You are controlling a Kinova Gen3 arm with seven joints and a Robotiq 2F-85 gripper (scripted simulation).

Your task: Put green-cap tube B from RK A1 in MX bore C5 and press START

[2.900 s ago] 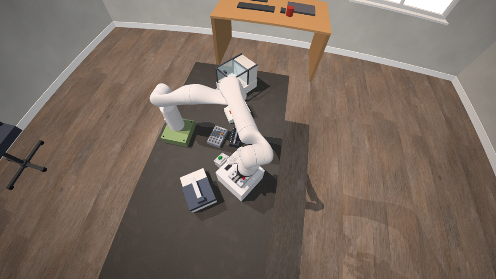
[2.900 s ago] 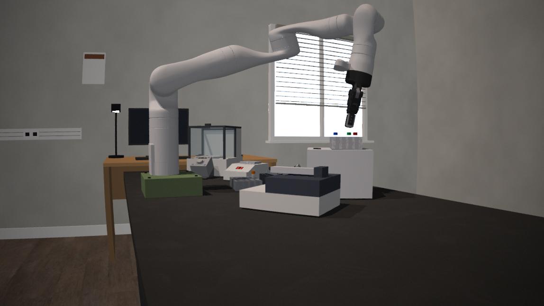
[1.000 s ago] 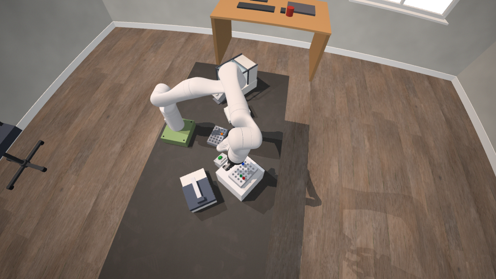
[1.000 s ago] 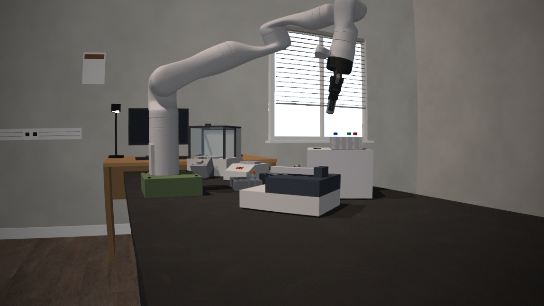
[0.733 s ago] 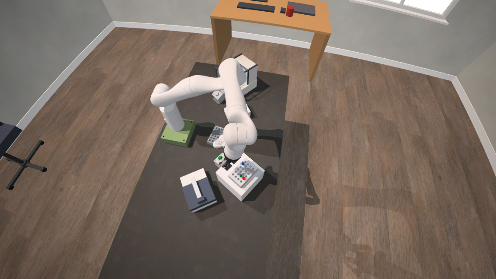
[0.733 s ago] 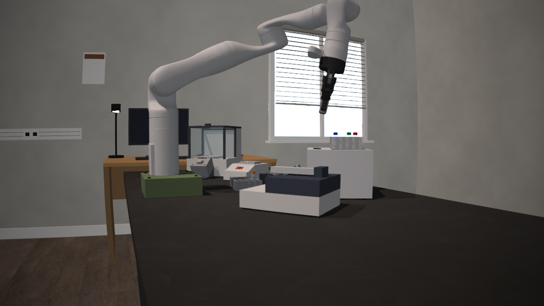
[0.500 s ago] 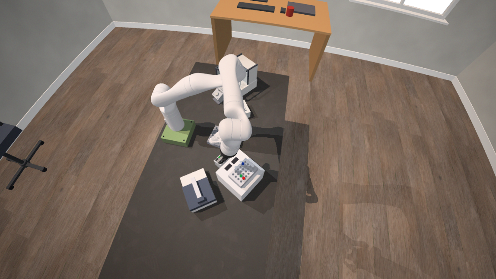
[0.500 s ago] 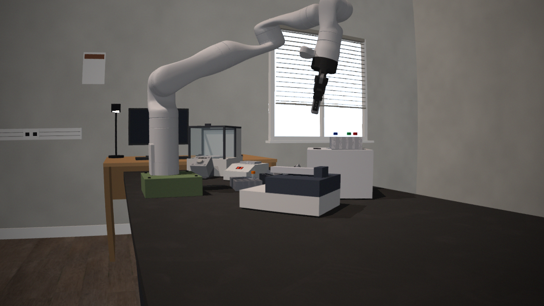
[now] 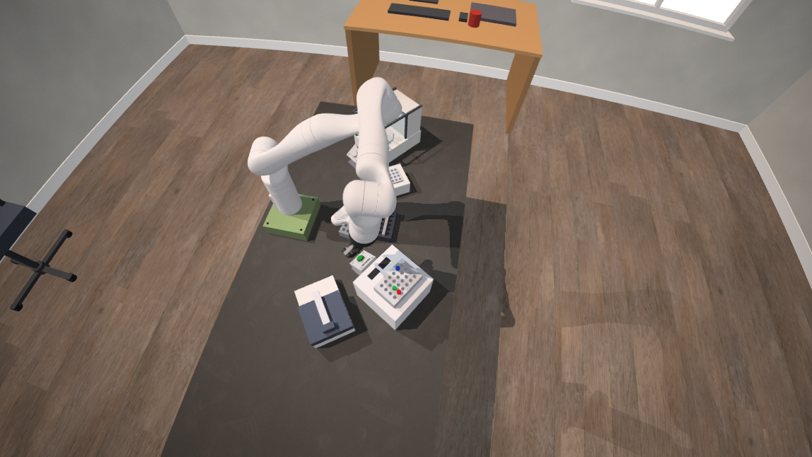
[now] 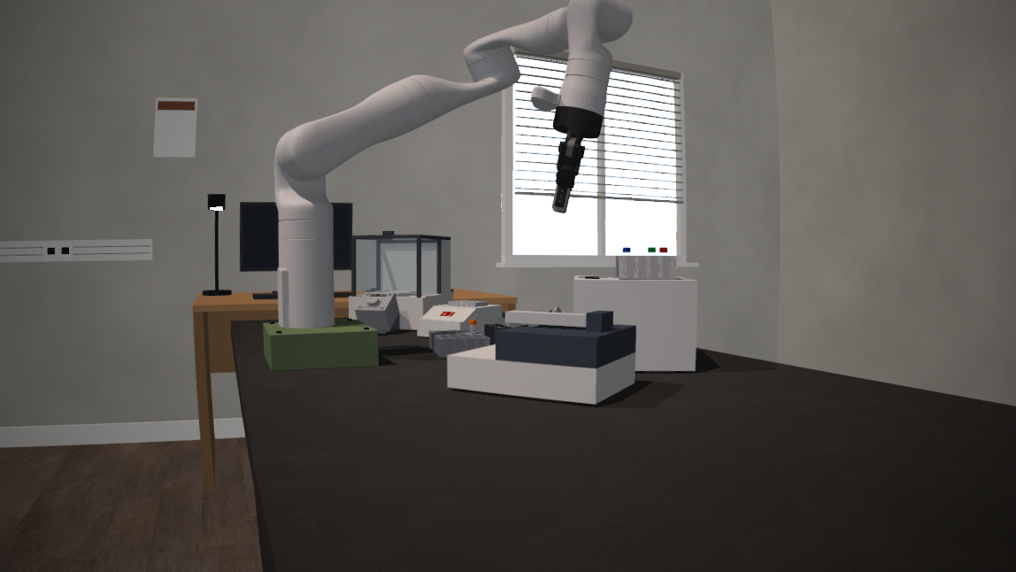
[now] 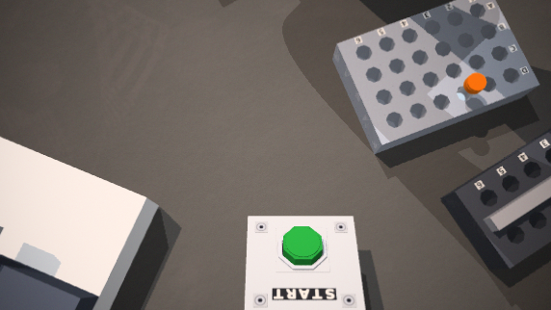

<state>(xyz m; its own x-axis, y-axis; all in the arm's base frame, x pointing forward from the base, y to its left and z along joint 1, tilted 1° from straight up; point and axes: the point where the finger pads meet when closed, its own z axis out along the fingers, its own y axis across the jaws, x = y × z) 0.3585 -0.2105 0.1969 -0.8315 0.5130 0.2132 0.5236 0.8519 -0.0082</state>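
Right now the green start key is 18 cm below my hand, 4 cm to the left of it and 3 cm behind it. Also, from my hand: blue-capped tube: 11 cm ahead, 10 cm below, 2 cm to the right; red-capped tube: 13 cm ahead, 10 cm below, 9 cm to the right; spectrophotometer SP: 19 cm below, 16 cm to the right, 11 cm behind.
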